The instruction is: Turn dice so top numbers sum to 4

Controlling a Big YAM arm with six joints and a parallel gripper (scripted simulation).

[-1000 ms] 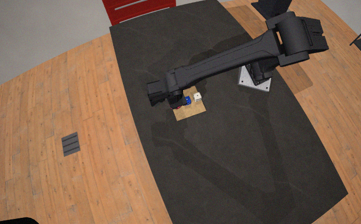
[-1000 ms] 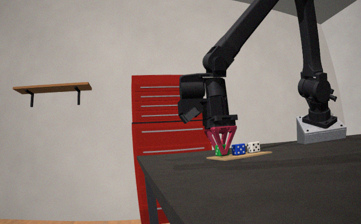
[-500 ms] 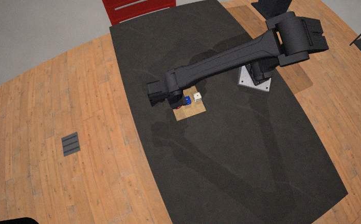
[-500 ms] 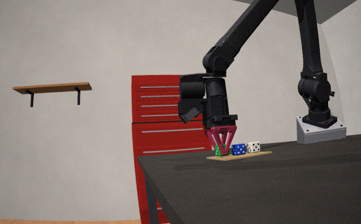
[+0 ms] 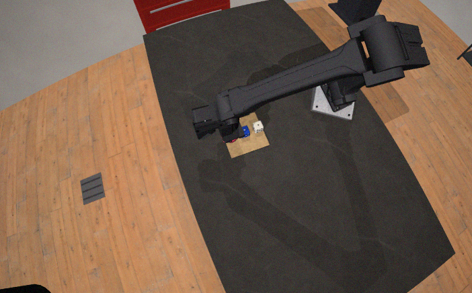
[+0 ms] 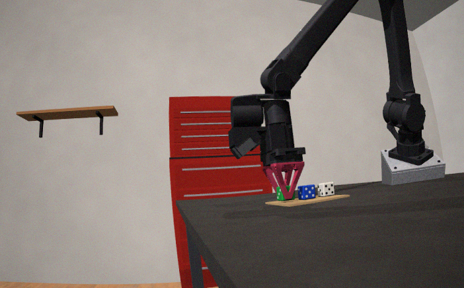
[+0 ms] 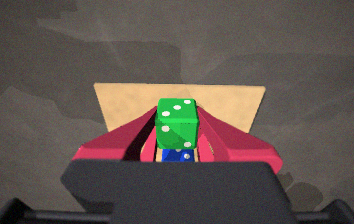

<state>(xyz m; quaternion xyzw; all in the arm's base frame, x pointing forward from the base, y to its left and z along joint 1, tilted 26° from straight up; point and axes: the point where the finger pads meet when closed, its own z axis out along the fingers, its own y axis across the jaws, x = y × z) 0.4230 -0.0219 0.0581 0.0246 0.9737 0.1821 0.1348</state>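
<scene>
My hand is right at the green die. Round my hand: blue die 50 mm behind; white die 100 mm behind; tan mat 50 mm behind, 20 mm below.
</scene>
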